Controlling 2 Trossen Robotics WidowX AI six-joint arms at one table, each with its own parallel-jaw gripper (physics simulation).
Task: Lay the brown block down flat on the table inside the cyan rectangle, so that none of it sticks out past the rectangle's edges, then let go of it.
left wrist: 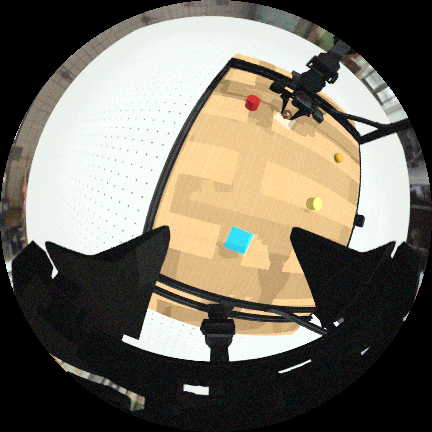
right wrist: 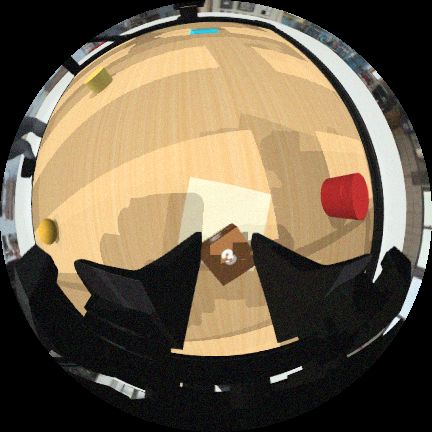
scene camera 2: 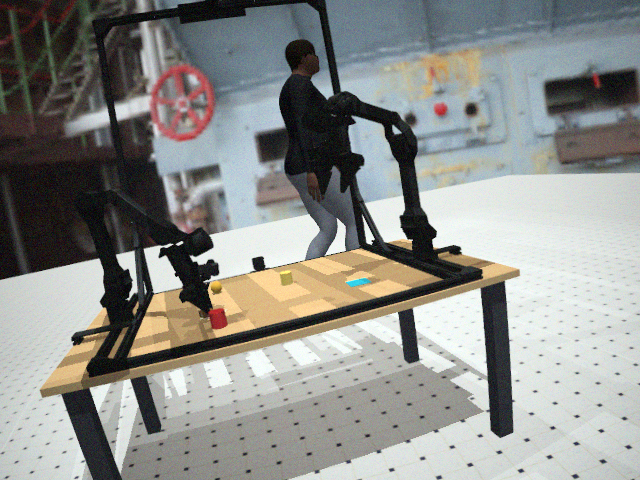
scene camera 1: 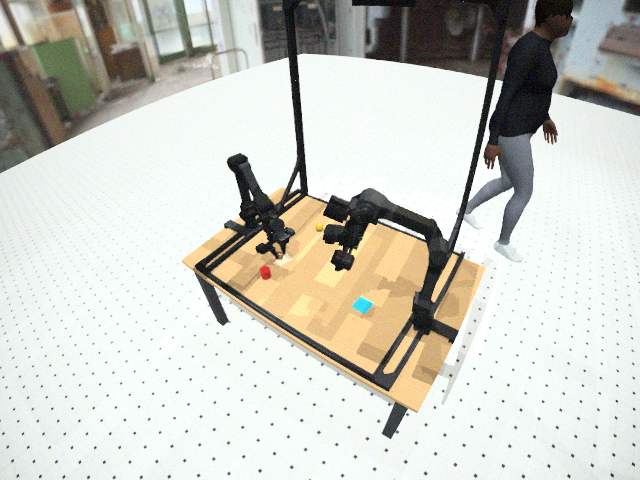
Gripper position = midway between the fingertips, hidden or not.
My left gripper [scene camera 2: 332, 193] is open, with nothing in its grasp. The table carries a red cylinder [right wrist: 346, 196]. I also see my right gripper [scene camera 2: 210, 311] and a pale square pad [right wrist: 209, 206].
My left gripper shows as well in the left wrist view [left wrist: 233, 232] and in scene camera 1 [scene camera 1: 340, 260]. My right gripper also shows in the left wrist view [left wrist: 285, 116] and in the right wrist view [right wrist: 226, 237].
